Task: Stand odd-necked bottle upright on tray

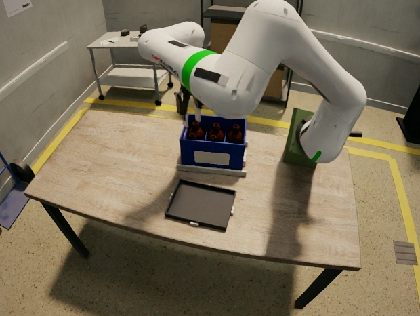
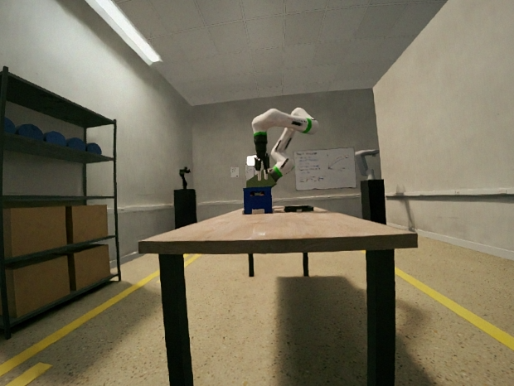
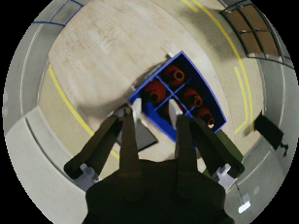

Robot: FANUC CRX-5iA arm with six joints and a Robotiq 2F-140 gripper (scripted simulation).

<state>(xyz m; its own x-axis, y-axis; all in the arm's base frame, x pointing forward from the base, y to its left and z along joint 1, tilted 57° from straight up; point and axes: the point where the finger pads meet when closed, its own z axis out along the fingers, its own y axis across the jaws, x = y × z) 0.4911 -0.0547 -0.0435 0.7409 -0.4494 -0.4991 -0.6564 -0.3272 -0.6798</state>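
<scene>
Now: the blue crate 170 mm below my hand, 90 mm behind it and 50 mm to the right of it. The rest, counted from my hand: dark tray 240 mm to the left, 240 mm below, 90 mm behind; bottle 170 mm below, 90 mm to the right, 90 mm behind.
</scene>
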